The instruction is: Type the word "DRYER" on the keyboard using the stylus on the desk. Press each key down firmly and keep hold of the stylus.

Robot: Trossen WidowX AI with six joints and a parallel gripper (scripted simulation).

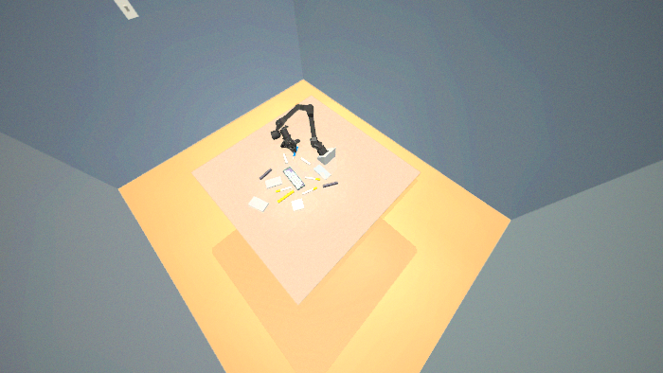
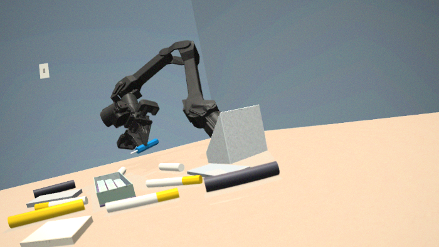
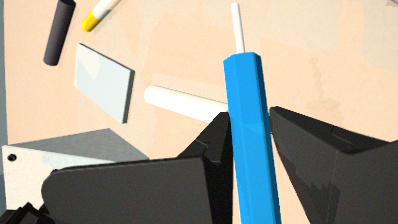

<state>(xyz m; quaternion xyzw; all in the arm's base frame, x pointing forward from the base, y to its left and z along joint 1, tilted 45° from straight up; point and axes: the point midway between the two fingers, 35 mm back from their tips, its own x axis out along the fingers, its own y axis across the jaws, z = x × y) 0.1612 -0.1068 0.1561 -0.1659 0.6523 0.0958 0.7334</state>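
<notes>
The grey stylus tip is 4 cm ahead of my gripper tip and 2 cm to the left of it. The rest, counted from my gripper tip: grey pad 25 cm to the left, 6 cm below, 6 cm behind; then blue stylus 1 cm to the left, 1 cm ahead; then yellow cylinder 29 cm ahead, 22 cm to the left, 6 cm below.
</notes>
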